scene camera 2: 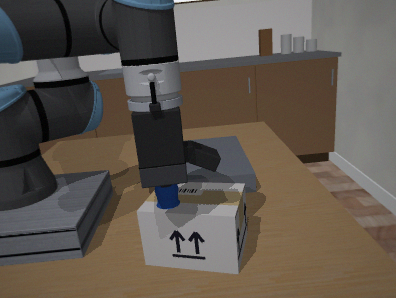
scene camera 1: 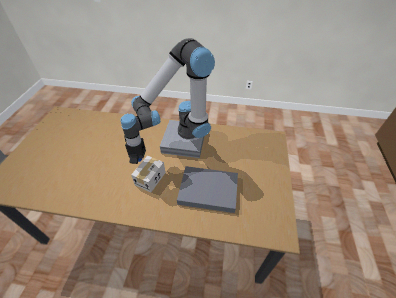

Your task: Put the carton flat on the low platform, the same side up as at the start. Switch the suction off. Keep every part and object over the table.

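Where they show: hand, tool point: [scene camera 2: 168,203] [scene camera 1: 139,159]; arm's base, link origin: [scene camera 2: 21,194] [scene camera 1: 188,131].
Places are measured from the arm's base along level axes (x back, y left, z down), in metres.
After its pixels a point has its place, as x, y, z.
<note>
The carton [scene camera 1: 148,175] {-0.421, -0.180, -0.036} [scene camera 2: 160,240] {-0.306, -0.233, 0.017} stands upright on the table [scene camera 1: 75,160] {-0.268, -0.716, 0.069} [scene camera 2: 310,250] {-0.557, -0.248, 0.069}, left of the low platform in scene camera 1. Two black arrows on its white side point up; tape and a barcode label are on top. The low grey platform [scene camera 1: 207,189] {-0.448, 0.156, 0.021} [scene camera 2: 237,159] {-0.511, 0.098, 0.021} lies flat beyond the carton in scene camera 2, with no carton on it. My gripper's blue suction cup [scene camera 1: 140,160] [scene camera 2: 167,197] is open, with suction off. It points down over the carton's top near one edge, touching or very close to it; which of these I cannot tell.
The arm stands on a grey layered base block [scene camera 1: 165,146] {-0.154, -0.135, 0.004} [scene camera 2: 95,220] {-0.166, -0.073, 0.051} behind the carton and platform in scene camera 1. A dark bracket [scene camera 2: 202,155] sticks out sideways from the tool. Kitchen cabinets [scene camera 2: 295,100] stand beyond the table.
</note>
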